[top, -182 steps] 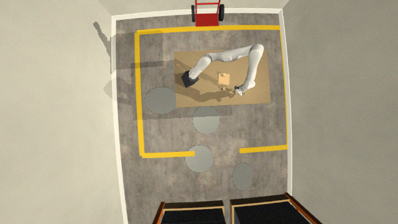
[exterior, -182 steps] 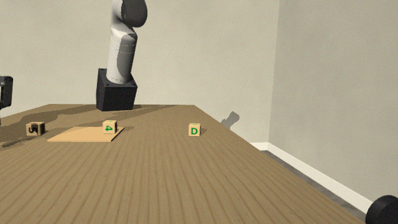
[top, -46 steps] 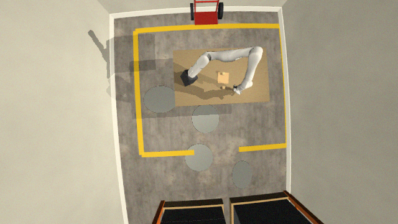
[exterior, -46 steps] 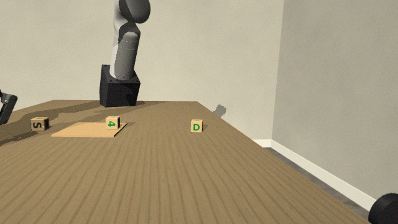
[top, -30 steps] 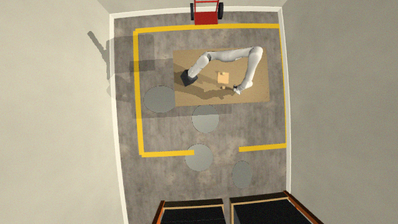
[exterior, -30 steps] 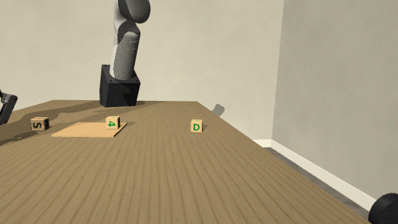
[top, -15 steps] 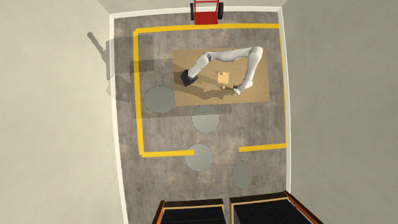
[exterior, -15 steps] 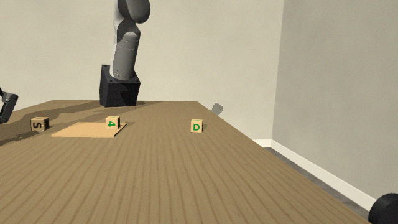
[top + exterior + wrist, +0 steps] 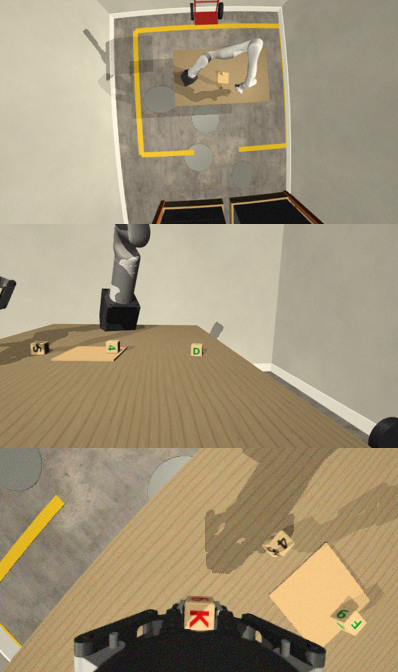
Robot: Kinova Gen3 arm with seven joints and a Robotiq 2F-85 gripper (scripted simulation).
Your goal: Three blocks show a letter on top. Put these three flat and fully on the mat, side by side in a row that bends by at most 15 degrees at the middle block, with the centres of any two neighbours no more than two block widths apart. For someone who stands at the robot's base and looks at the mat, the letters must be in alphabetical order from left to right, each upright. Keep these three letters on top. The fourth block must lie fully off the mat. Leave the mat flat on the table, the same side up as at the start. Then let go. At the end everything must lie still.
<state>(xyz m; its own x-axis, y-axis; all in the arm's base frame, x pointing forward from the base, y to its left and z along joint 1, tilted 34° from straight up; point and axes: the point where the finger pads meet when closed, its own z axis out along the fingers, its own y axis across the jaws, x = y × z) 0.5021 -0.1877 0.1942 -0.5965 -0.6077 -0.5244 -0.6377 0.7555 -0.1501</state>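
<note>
The tan mat lies 160 mm behind my hand, 150 mm to the left of it and 90 mm below it.
</note>
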